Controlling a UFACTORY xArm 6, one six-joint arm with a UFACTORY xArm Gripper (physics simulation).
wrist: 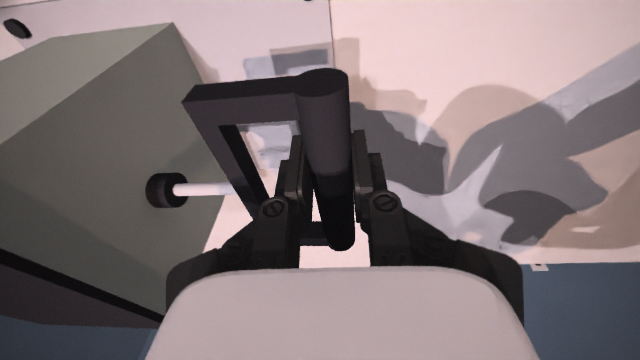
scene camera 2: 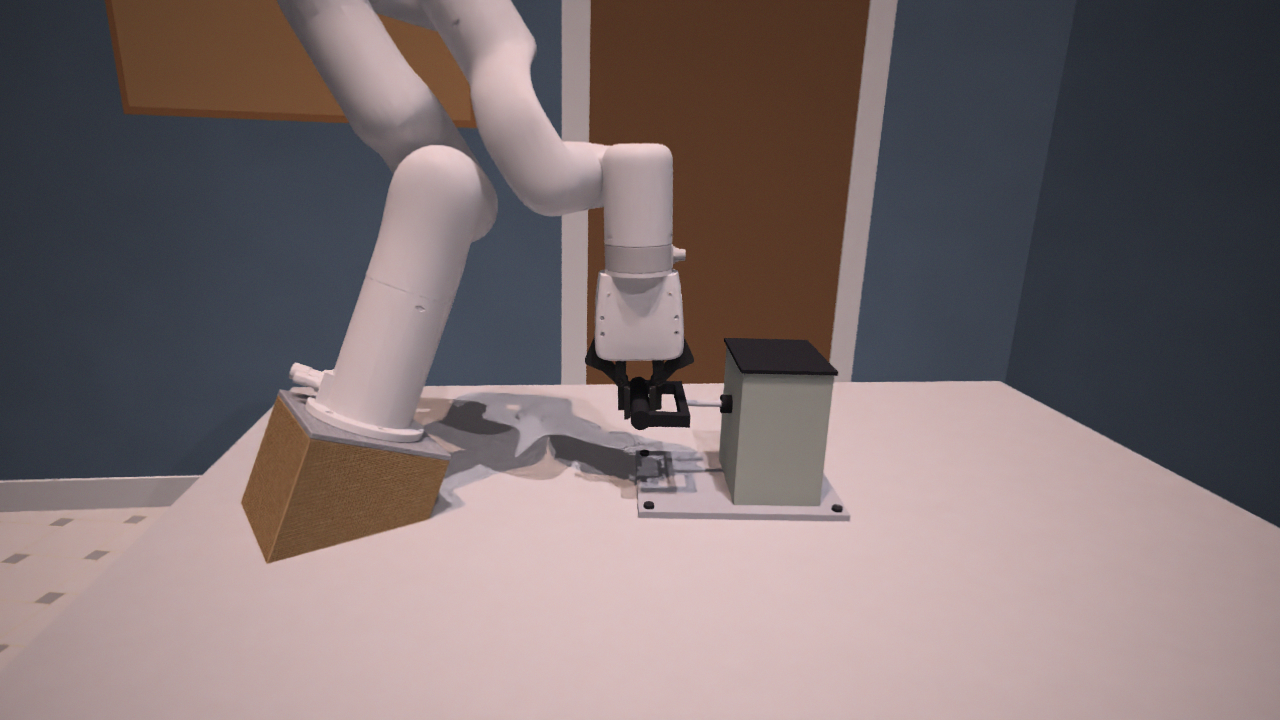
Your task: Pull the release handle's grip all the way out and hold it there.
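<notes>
The release handle is a black frame (scene camera 2: 682,404) (wrist: 245,107) with a round bar as its grip (scene camera 2: 639,417) (wrist: 325,120). The grip stands apart from the grey-green housing (scene camera 2: 776,438) (wrist: 105,145). A stretch of pale rod (scene camera 2: 707,403) (wrist: 202,189) shows between the frame and the black collar (scene camera 2: 725,403) (wrist: 161,190) on the housing's side. My gripper (scene camera 2: 639,400) (wrist: 330,152) points down and is shut on the grip, with one finger inside the frame and one on the outer side. The inner finger partly hides the frame in the wrist view.
The housing has a black lid (scene camera 2: 780,355) and stands on a light base plate (scene camera 2: 689,505) (wrist: 235,25) with dark bolts, below the handle. The arm's wooden base block (scene camera 2: 349,492) stands at the left of the table (scene camera 2: 716,617). A wall and door are behind.
</notes>
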